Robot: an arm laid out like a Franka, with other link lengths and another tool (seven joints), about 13 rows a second.
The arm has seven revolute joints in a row. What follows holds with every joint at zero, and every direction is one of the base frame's. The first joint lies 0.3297 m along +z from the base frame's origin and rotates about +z. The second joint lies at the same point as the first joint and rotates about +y. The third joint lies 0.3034 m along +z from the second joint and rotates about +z. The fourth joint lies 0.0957 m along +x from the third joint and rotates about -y. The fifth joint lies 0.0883 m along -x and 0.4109 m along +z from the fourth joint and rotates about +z. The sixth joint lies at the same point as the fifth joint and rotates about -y. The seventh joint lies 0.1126 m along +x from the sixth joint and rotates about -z. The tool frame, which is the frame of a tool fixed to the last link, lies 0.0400 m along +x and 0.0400 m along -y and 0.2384 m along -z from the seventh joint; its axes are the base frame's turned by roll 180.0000, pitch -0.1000 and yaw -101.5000 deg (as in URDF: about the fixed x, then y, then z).
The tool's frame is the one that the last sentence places.
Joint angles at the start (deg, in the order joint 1, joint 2, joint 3, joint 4, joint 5, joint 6, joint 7):
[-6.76, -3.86, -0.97, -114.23, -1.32, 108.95, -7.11]
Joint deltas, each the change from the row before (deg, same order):
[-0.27, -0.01, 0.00, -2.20, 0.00, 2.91, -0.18]
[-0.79, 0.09, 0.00, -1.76, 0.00, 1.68, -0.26]
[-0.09, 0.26, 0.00, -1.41, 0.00, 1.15, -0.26]
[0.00, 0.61, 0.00, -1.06, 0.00, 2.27, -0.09]
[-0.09, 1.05, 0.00, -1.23, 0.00, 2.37, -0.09]
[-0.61, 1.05, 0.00, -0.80, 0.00, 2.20, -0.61]
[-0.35, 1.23, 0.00, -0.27, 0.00, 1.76, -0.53]
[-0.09, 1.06, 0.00, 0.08, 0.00, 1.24, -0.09]
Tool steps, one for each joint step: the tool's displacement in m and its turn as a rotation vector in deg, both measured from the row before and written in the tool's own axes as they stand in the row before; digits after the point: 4 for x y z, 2 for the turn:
[0.0022, -0.0008, 0.0140, 0.71, -0.08, 0.04]
[0.0083, 0.0026, 0.0141, -0.19, -0.01, 0.49]
[0.0006, 0.0032, 0.0137, -0.52, 0.02, -0.21]
[-0.0007, -0.0030, 0.0110, 0.60, -0.04, -0.12]
[0.0003, -0.0015, 0.0173, 0.09, -0.01, -0.05]
[0.0057, -0.0031, 0.0136, 0.34, -0.03, -0.04]
[0.0030, -0.0040, 0.0117, 0.25, -0.01, -0.21]
[0.0006, -0.0040, 0.0078, 0.26, -0.01, -0.02]

